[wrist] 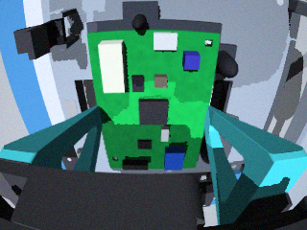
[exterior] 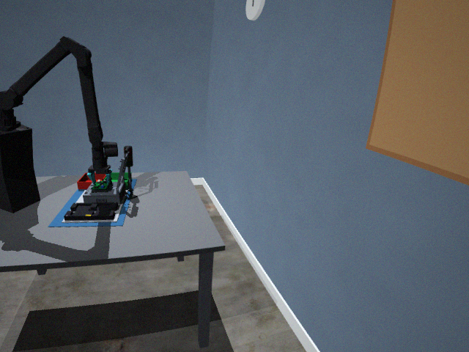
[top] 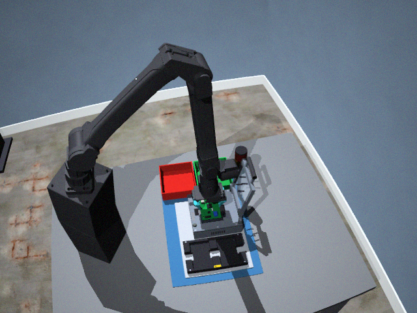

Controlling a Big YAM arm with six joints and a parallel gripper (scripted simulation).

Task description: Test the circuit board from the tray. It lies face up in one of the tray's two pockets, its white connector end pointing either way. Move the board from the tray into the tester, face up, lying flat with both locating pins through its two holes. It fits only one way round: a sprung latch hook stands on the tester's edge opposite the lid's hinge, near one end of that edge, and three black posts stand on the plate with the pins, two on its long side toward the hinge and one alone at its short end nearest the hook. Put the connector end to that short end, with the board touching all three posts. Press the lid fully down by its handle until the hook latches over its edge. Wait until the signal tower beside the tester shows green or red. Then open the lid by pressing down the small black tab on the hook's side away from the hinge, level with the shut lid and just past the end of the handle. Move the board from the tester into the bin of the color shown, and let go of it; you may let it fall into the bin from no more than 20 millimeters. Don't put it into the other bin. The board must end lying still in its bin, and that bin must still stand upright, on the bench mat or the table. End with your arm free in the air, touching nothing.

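Right now my hand is right at the green circuit board. The rest, counted from my hand: black latch hook: 60 mm to the left, 60 mm behind; then clear lid: 120 mm ahead, 100 mm above, 10 mm to the right; then green bin: 200 mm to the left, 70 mm below, 60 mm ahead.
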